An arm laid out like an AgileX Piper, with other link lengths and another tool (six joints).
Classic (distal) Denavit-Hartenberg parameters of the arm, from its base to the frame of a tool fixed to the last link. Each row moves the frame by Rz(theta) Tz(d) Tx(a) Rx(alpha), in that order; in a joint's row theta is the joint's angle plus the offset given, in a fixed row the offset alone. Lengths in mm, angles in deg.
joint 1: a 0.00, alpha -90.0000, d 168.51, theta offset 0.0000
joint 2: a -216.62, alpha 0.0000, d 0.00, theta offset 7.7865
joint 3: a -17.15, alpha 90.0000, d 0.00, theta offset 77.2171
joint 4: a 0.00, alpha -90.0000, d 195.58, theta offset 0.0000
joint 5: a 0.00, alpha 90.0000, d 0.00, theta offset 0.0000
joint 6: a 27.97, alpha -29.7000, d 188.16, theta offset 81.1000
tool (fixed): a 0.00, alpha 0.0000, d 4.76, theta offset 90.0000
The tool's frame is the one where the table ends.
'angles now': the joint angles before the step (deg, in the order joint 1, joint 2, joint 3, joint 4, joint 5, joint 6). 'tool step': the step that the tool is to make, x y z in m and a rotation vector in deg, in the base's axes. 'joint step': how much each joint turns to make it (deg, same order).
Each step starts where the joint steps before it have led.
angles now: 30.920, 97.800, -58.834, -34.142, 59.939, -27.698
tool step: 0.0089, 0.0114, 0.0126, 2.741, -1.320, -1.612
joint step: -0.109, -0.004, -5.044, 2.774, 2.330, -1.157
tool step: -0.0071, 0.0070, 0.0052, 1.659, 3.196, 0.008
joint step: -0.013, 0.009, -2.630, 4.400, 3.244, -3.848
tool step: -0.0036, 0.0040, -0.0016, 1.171, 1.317, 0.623
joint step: 0.023, 0.005, 0.000, 1.872, -0.090, -1.521
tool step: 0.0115, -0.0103, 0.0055, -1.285, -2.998, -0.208
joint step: -1.515, -0.612, -0.205, -3.146, -1.028, 0.529
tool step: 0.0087, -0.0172, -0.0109, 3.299, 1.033, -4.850
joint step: -7.369, 1.677, 0.033, 3.188, -3.663, -2.686
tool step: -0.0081, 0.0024, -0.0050, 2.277, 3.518, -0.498
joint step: -1.413, 0.694, -0.139, 4.207, 0.823, -3.346
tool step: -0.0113, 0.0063, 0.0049, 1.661, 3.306, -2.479
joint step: 0.007, -0.178, -1.613, 3.775, 4.393, -0.513
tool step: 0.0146, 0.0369, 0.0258, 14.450, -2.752, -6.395
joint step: -3.294, -1.608, -7.123, 13.899, 1.073, -2.200
